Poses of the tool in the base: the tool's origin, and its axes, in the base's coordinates. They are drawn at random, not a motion.
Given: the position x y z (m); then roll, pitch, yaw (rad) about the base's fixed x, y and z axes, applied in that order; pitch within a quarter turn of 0, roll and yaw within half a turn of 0.
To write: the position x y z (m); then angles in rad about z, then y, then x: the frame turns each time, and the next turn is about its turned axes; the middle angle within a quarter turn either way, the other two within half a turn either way. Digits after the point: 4 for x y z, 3 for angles.
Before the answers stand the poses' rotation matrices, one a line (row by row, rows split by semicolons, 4 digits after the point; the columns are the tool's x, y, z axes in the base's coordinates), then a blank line. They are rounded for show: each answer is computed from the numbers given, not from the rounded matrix.
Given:
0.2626 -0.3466 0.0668 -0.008 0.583 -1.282
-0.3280 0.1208 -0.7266 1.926 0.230 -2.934
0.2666 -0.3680 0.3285 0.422 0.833 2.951
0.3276 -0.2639 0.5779 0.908 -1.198 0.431
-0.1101 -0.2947 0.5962 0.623 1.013 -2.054
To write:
0.2378 0.9573 0.1645; -0.8002 0.2890 -0.5254; -0.5505 -0.0067 0.8348
-0.9528 -0.2808 -0.1157; -0.2007 0.2963 0.9338; -0.2280 0.9129 -0.3386
-0.6605 -0.4704 -0.5852; 0.1274 -0.8383 0.5300; -0.7400 0.2755 0.6136
0.3309 -0.9241 -0.1913; 0.1522 0.2523 -0.9556; 0.9313 0.2871 0.2241
-0.2459 0.4891 -0.8368; -0.4687 -0.8157 -0.3391; -0.8484 0.3088 0.4299

0.2626 -0.3466 0.0668 -1.282 0.583 -0.008
-0.3280 0.1208 -0.7266 -2.934 0.230 1.926
0.2666 -0.3680 0.3285 2.951 0.833 0.422
0.3276 -0.2639 0.5779 0.431 -1.198 0.908
-0.1101 -0.2947 0.5962 -2.054 1.013 0.623

